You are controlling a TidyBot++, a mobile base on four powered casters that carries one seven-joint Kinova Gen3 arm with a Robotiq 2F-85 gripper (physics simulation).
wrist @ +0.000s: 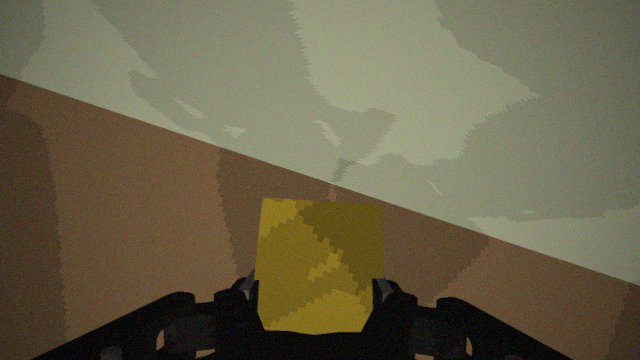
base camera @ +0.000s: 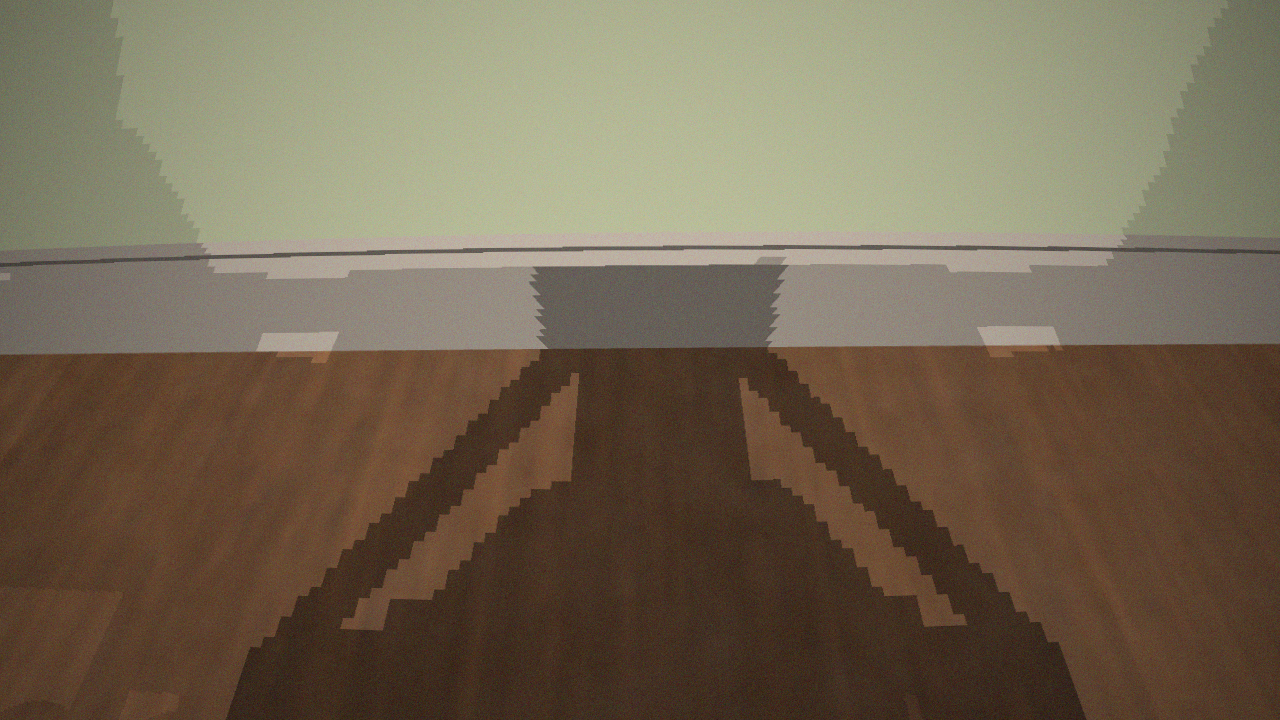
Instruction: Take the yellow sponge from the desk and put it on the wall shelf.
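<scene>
The yellow sponge [wrist: 320, 235] is at the lower middle of the wrist view, upright in that picture, with shadow patches across it. My gripper [wrist: 316, 288] is shut on it, with one black finger at each side. The brown wall shelf [wrist: 135, 200] fills much of the lower wrist view behind the sponge, and its top meets the wall along a slanting line. The sponge is in front of this brown surface; whether it touches it cannot be told. The shelf, sponge and gripper do not show in the base camera view. The desk does not show in either view.
A pale green wall [base camera: 626, 116] [wrist: 380, 60] stands close ahead of the base. A light baseboard [base camera: 402, 308] runs along its foot. The brown wooden floor [base camera: 1118, 501] lies before it, with the robot's dark shadow [base camera: 662, 555] across it.
</scene>
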